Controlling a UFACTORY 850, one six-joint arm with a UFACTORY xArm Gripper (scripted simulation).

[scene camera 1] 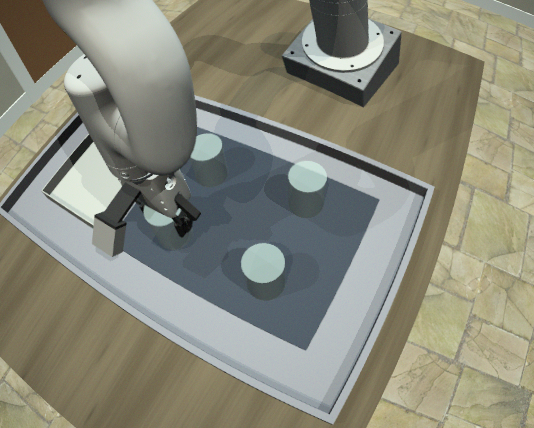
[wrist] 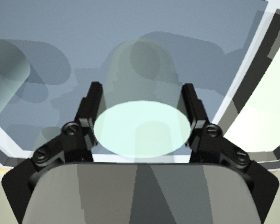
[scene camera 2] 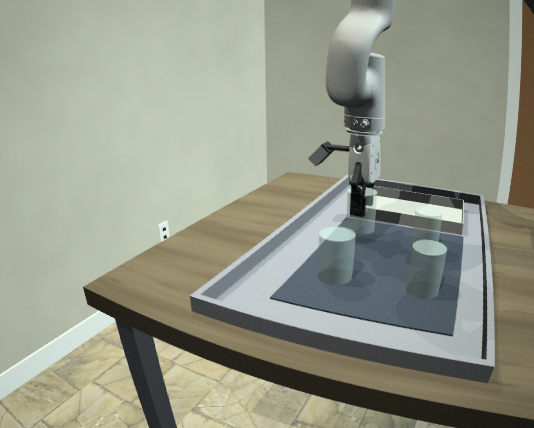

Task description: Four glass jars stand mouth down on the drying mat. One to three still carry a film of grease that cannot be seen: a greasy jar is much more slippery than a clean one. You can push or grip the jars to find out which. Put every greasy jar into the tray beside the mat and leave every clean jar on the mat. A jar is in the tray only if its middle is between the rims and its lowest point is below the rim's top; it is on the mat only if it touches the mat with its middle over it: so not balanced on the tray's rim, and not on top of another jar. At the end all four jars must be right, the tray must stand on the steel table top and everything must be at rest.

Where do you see a dark drying mat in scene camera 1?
251,206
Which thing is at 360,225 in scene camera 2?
A jar.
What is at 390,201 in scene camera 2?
A white tray.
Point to a jar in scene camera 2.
At 427,261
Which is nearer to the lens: the jar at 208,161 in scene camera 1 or the white tray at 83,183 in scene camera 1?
The jar.
